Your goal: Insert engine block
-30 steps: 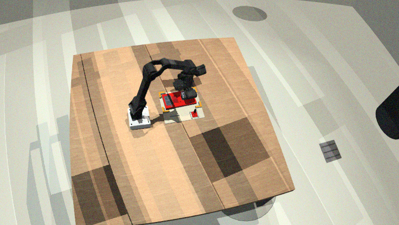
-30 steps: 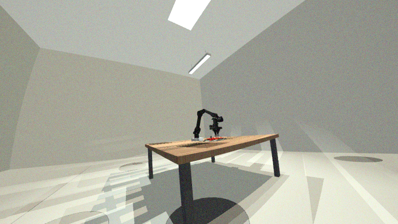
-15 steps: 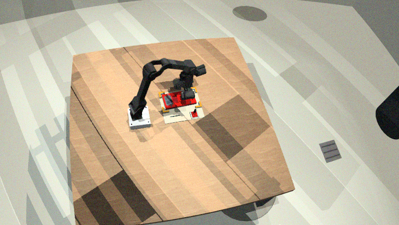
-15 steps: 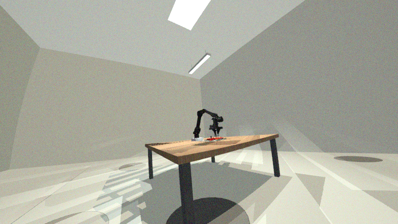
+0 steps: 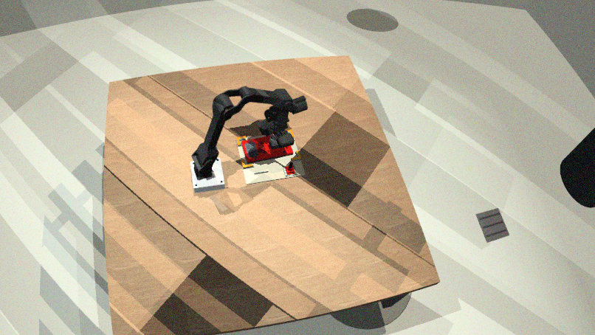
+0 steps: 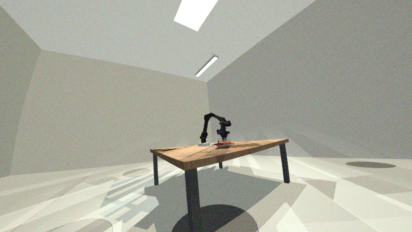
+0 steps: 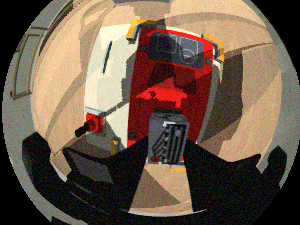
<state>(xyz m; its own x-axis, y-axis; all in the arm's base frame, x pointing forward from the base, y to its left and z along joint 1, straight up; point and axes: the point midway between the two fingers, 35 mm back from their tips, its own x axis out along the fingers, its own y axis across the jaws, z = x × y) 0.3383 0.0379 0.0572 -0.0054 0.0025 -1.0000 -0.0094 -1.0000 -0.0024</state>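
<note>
The grey engine block lies 10 mm below my gripper tip.
</note>
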